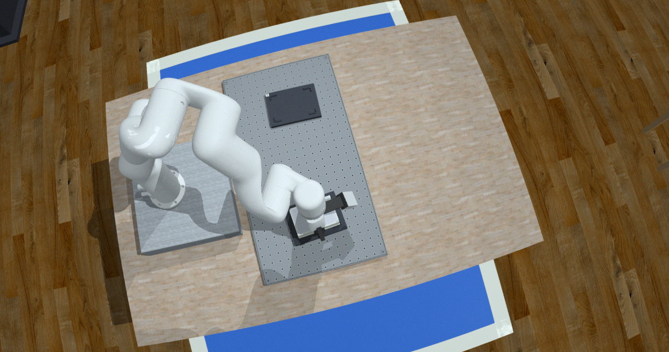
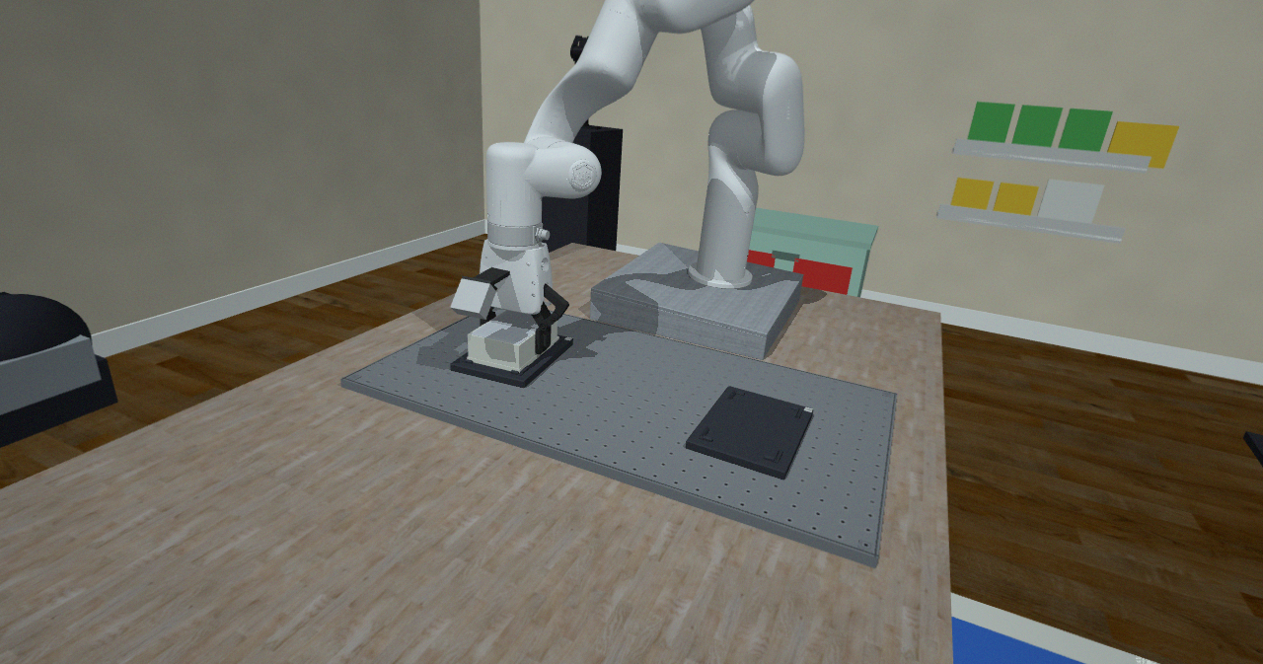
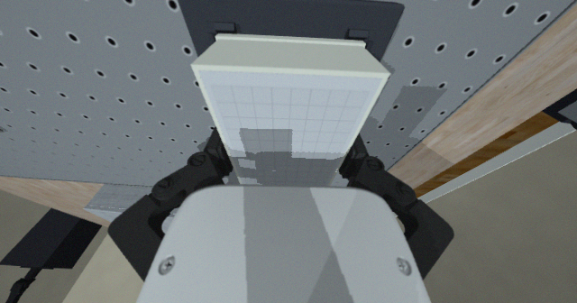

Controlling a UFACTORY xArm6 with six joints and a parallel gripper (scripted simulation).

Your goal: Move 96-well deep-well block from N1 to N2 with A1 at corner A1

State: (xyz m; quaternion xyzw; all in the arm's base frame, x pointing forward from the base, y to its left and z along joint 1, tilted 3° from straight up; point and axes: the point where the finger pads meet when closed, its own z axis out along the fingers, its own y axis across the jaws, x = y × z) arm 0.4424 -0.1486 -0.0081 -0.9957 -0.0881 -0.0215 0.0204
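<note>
My gripper is now 2 cm above the dark plate nest N1. Also, from my hand: white 96-well deep-well block: right at my hand; then dark plate nest N2: 1 cm behind, 38 cm to the left, 2 cm below.
</note>
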